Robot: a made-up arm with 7 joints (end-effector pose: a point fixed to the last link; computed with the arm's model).
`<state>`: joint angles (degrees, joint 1 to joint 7).
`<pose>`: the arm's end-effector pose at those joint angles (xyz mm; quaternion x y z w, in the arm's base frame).
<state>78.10 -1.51 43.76 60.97 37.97 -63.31 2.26</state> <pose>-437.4 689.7 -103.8 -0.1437 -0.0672 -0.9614 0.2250</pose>
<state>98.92 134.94 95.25 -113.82 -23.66 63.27 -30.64</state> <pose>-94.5 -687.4 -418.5 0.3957 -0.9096 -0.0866 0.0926</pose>
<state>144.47 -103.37 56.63 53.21 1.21 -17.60 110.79</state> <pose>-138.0 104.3 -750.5 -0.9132 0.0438 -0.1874 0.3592</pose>
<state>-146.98 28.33 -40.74 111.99 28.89 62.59 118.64</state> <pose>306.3 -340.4 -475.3 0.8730 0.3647 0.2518 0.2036</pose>
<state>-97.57 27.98 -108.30 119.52 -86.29 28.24 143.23</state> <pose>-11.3 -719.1 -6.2 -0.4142 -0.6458 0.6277 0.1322</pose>
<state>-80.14 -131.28 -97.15 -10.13 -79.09 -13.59 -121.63</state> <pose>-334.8 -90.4 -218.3 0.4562 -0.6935 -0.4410 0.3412</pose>
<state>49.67 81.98 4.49 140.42 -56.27 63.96 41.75</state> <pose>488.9 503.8 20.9 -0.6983 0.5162 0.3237 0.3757</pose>
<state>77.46 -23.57 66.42 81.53 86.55 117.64 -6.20</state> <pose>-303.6 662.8 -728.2 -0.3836 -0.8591 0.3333 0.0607</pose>
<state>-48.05 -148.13 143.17 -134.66 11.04 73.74 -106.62</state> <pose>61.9 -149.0 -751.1 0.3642 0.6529 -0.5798 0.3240</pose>
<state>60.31 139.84 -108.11 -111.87 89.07 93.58 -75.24</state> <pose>539.7 -686.3 43.3 0.8566 -0.0214 0.2380 0.4574</pose>
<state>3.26 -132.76 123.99 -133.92 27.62 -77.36 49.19</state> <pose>112.0 -197.4 -351.6 -0.3201 0.5059 -0.1659 0.7836</pose>
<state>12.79 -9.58 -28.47 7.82 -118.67 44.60 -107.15</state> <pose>-445.6 -347.2 -346.9 -0.5670 0.5665 -0.5757 0.1613</pose>
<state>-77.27 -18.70 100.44 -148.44 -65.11 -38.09 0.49</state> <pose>-8.0 -458.4 139.3 -0.7566 0.5389 -0.3703 0.0053</pose>
